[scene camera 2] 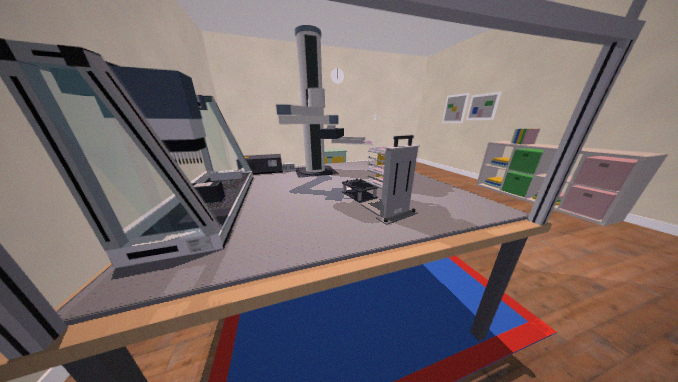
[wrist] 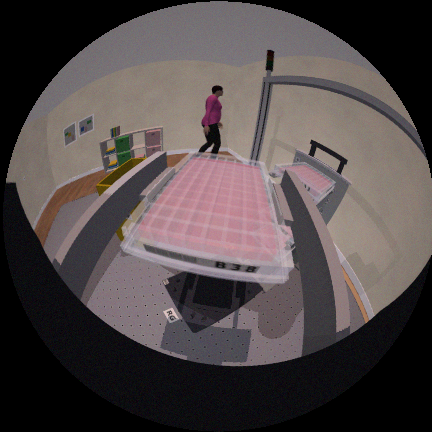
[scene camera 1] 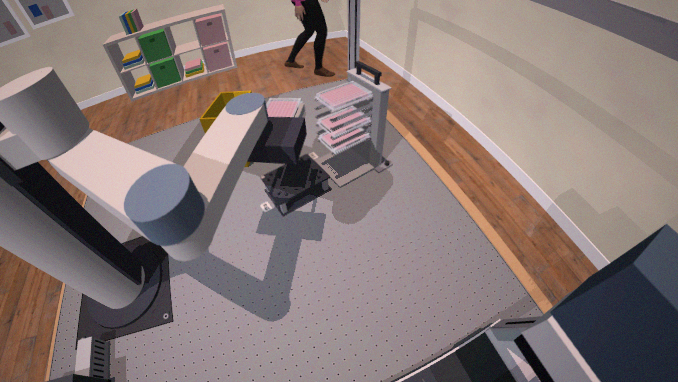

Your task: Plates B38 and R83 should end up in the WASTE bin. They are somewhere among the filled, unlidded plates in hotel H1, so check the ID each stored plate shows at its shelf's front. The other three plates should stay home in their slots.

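Pixels of known places: gripper, fingertip midpoint: (scene camera 2: pixel 364 140) (wrist: pixel 222 167) (scene camera 1: pixel 280 106); arm's base, origin of the base link: (scene camera 2: pixel 315 172) (scene camera 1: pixel 126 286).
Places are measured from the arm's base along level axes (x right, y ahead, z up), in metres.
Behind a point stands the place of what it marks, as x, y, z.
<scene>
My gripper (scene camera 1: pixel 284 111) {-0.147, 0.569, 0.296} (wrist: pixel 222 167) {-0.147, 0.569, 0.296} is shut on plate B38 (scene camera 1: pixel 283 107) {-0.144, 0.576, 0.293} (wrist: pixel 212 210) {-0.101, 0.545, 0.292}, a clear plate with pink wells, held level and raised above the bench. Its front reads B38 in the wrist view. The yellow bin (scene camera 1: pixel 214 111) {-0.419, 0.389, 0.185} (wrist: pixel 120 176) {-0.428, 0.394, 0.184} stands to the left of the held plate, partly hidden by the arm; its label does not show. Hotel H1 (scene camera 1: pixel 379 125) {-0.117, 0.826, 0.182} (scene camera 2: pixel 400 182) {-0.185, 0.835, 0.160} (wrist: pixel 339 192) {-0.126, 0.818, 0.264} stands to the right. Pink plates sit on its shelves, the top one (scene camera 1: pixel 345 95) {-0.158, 0.741, 0.276} (wrist: pixel 309 178) {-0.152, 0.714, 0.278} apart from the lower ones (scene camera 1: pixel 344 121) {-0.159, 0.739, 0.192}. I cannot read their IDs, so R83 is not identified.
A black raised stand (scene camera 1: pixel 295 181) {-0.109, 0.569, 0.073} (scene camera 2: pixel 360 188) {-0.109, 0.632, 0.073} (wrist: pixel 214 295) {-0.112, 0.568, 0.073} is on the bench below the gripper, near the hotel's base, with an RG tag (wrist: pixel 170 314) {-0.106, 0.468, 0.013} beside it. A large enclosed machine (scene camera 2: pixel 165 100) {0.510, 0.778, 0.433} stands across the bench. A person (scene camera 1: pixel 313 35) (wrist: pixel 212 117) is beyond the bench.
</scene>
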